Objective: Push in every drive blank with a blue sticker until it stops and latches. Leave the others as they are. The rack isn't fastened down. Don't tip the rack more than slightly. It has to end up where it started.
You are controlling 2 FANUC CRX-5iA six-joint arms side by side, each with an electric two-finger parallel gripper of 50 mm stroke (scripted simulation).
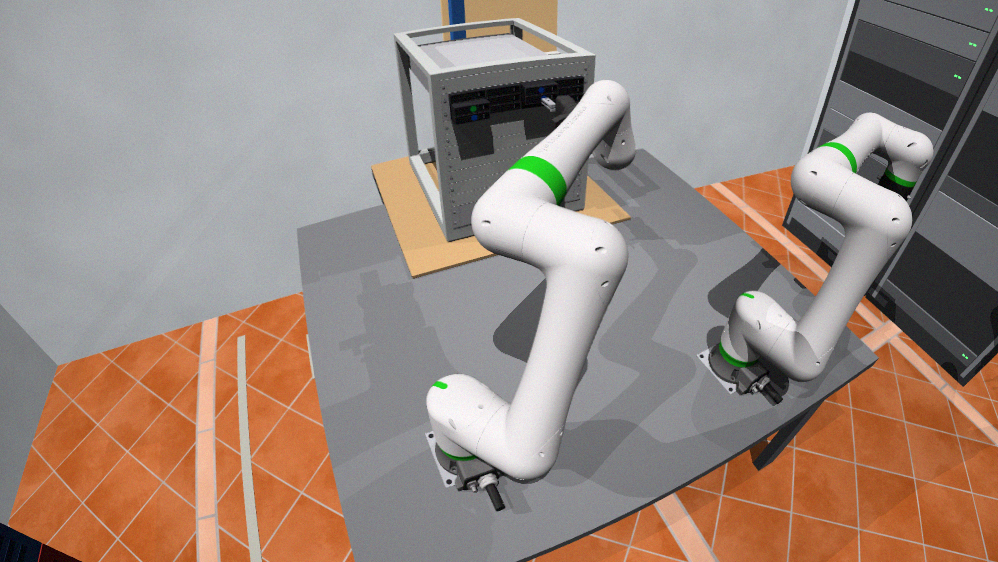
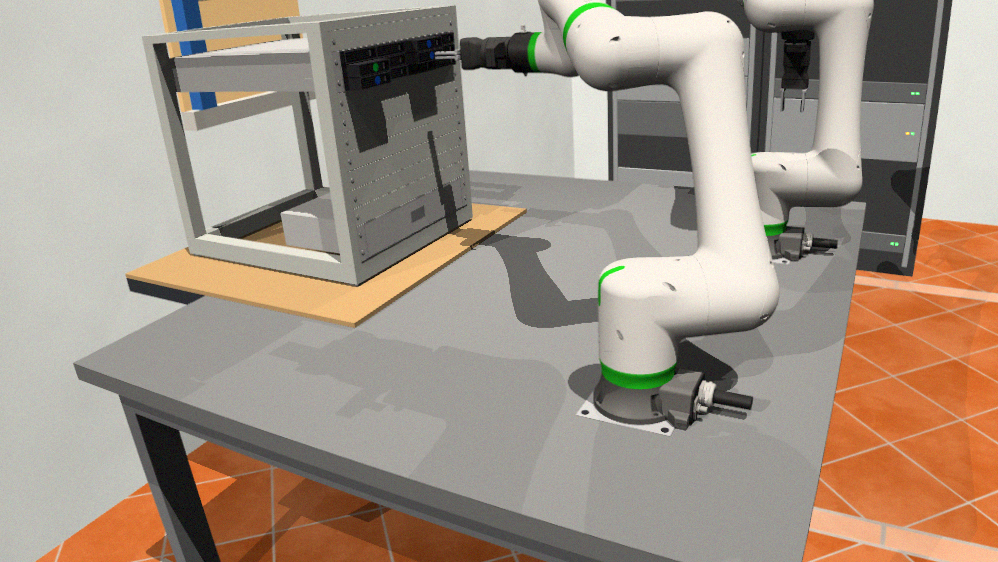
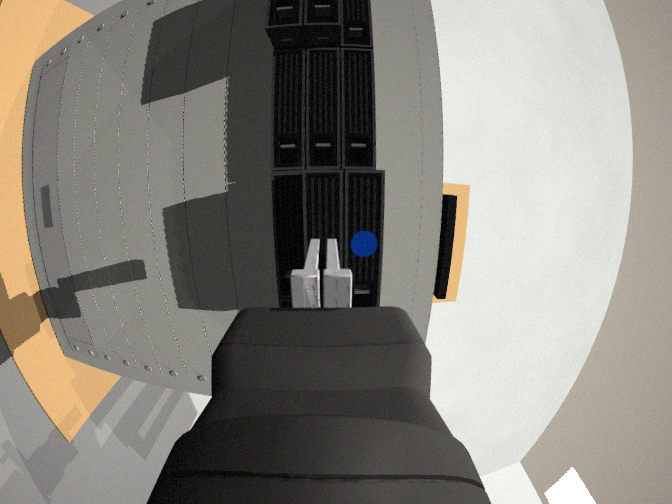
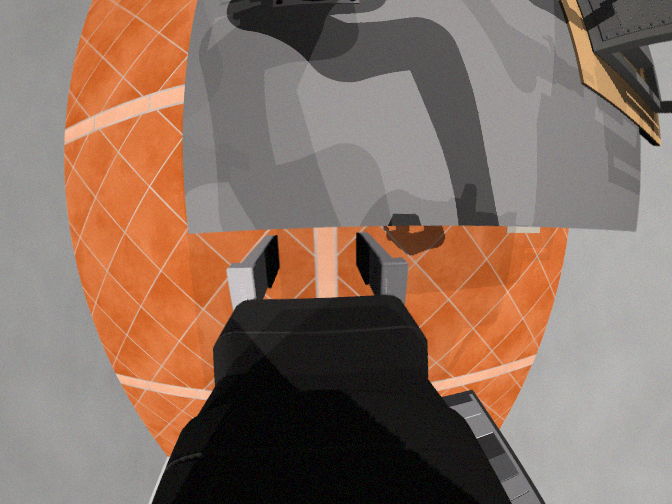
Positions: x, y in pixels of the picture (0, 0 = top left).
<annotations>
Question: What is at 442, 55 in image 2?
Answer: My left gripper.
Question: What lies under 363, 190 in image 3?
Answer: A blue-stickered blank.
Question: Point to a grey rack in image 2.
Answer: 396, 155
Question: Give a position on a wooden board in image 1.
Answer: At 426, 251
</annotations>
